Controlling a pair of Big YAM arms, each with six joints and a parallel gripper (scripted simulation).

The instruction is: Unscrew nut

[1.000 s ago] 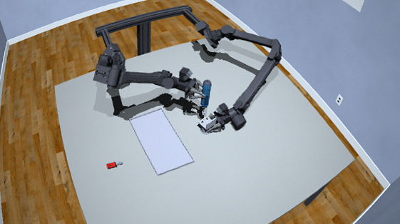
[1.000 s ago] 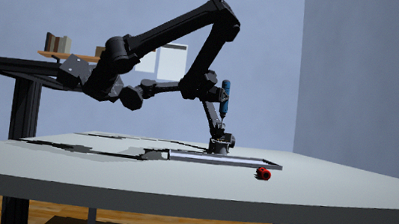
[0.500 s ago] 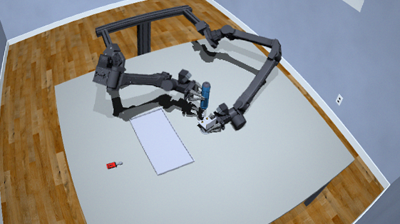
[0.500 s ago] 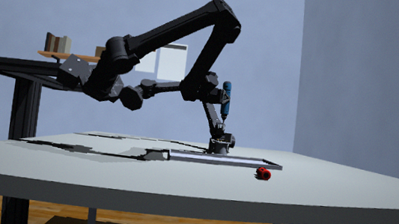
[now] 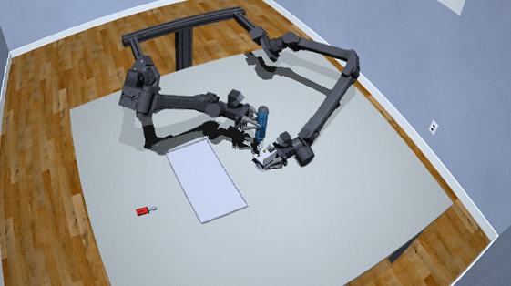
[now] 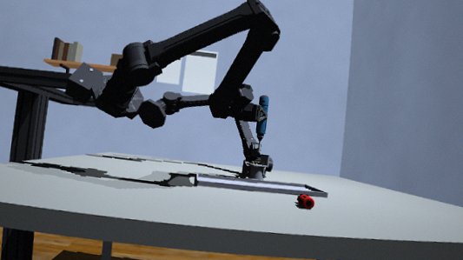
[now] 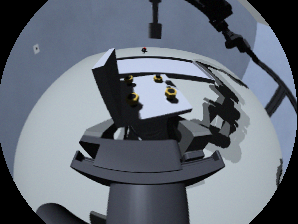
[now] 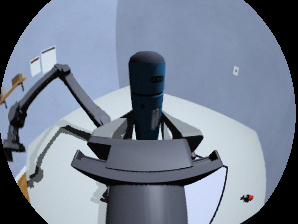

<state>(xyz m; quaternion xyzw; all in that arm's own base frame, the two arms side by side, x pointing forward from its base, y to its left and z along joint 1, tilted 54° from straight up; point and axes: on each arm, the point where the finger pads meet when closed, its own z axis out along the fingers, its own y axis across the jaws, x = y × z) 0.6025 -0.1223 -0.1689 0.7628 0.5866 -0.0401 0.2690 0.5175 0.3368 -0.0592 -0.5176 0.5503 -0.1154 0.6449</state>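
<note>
Now: the bracket 50 mm above my left hand. The rest, counted from my left hand: red tool: 590 mm to the right, 30 mm ahead, 10 mm below.
</note>
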